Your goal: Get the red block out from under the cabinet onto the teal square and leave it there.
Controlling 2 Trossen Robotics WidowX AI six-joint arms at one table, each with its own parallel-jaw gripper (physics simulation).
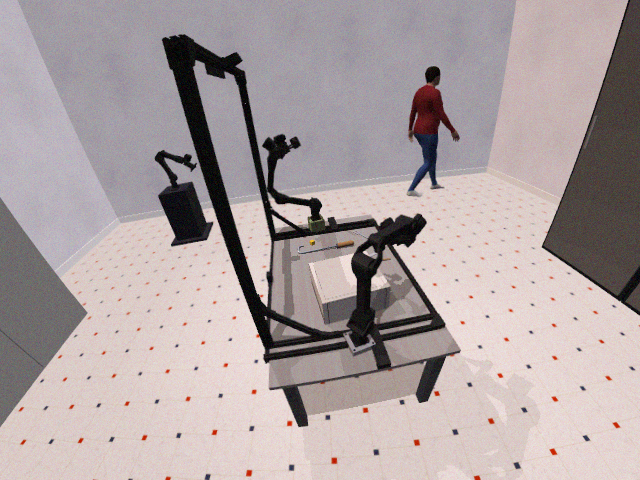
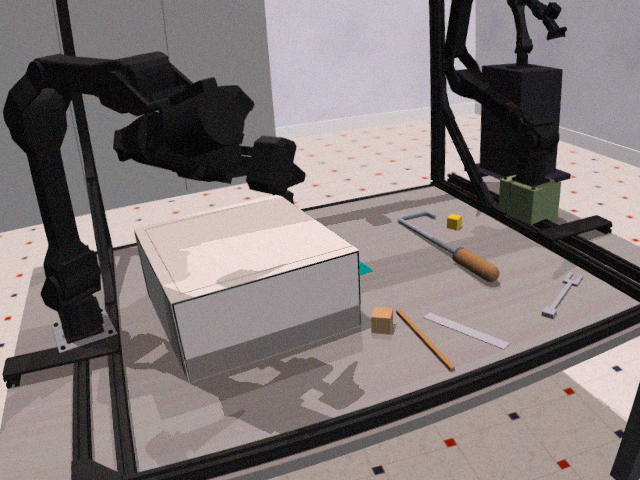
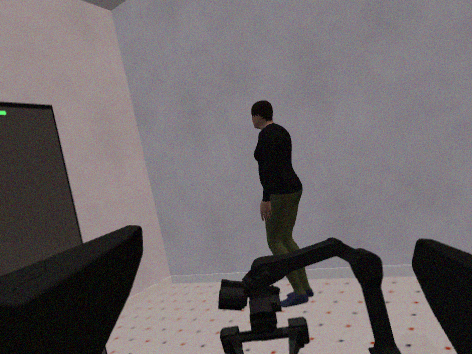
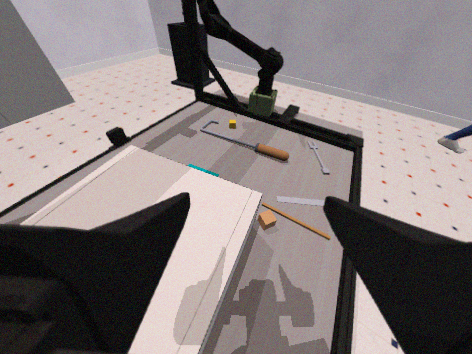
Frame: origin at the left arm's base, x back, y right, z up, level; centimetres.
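Seen in the pictures: left gripper, fingertip midpoint: [image 1: 291, 145] [image 3: 277, 245]; right gripper, fingertip midpoint: [image 4: 256, 200]; left arm's base, link origin: [image 1: 315, 218] [image 2: 530, 180] [image 4: 264, 91]; right arm's base, link origin: [image 1: 359, 338] [image 2: 82, 328].
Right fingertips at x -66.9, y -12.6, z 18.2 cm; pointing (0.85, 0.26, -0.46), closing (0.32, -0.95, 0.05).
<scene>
Offsets run from my right fingertips to a thing's middle. "pt": to the spot under its first point.
The white cabinet @(dx -1.6, dy +16.0, dz -21.3 cm) [image 1: 339, 281] [image 2: 242, 243] [image 4: 164, 211] sits on the table. A sliver of the teal square @(pt dx +23.4, dy +15.7, dz -28.0 cm) [image 2: 365, 269] [image 4: 203, 170] shows at the cabinet's far edge. My right gripper [image 1: 413, 226] [image 2: 272, 167] [image 4: 256, 200] is open and empty, hovering above the cabinet's top near its edge. My left gripper [image 1: 282, 142] is open and empty, raised high above the table's far end and pointing out into the room.
A hook tool with a wooden handle @(pt dx +37.7, dy +0.6, dz -25.3 cm) [image 2: 475, 264] [image 4: 271, 152], a yellow cube @(dx +50.7, dy +20.4, dz -26.8 cm) [image 2: 454, 221] [image 4: 232, 123], a tan block @(dx +14.2, dy -2.6, dz -26.6 cm) [image 2: 382, 320] [image 4: 267, 219], a wooden stick @(dx +17.4, dy -9.0, dz -27.7 cm) [image 2: 425, 339], a grey ruler @(dx +24.4, dy -11.0, dz -28.0 cm) [image 2: 466, 330] and a fork-like tool @(dx +45.7, dy -13.9, dz -27.7 cm) [image 4: 318, 157] lie beyond the cabinet. A black frame [image 1: 209, 157] borders the table. A person [image 1: 429, 129] walks behind.
</scene>
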